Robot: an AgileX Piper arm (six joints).
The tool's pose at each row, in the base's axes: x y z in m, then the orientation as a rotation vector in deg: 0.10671, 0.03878, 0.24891, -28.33, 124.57, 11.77; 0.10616, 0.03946, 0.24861, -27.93, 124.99, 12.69; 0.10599, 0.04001, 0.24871, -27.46, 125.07, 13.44; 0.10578, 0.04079, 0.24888, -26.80, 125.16, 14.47; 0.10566, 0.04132, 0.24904, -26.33, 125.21, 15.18; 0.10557, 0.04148, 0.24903, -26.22, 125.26, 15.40
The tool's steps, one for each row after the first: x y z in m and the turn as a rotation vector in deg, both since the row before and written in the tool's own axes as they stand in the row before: 0.00035, 0.00086, 0.00000, -0.54, 0.23, 0.69; -0.00013, 0.00057, -0.00001, -0.37, -0.09, 0.61; -0.00022, 0.00080, 0.00000, -0.50, -0.14, 0.84; -0.00019, 0.00053, 0.00000, -0.34, -0.11, 0.59; 0.00002, 0.00018, 0.00000, -0.12, 0.01, 0.16
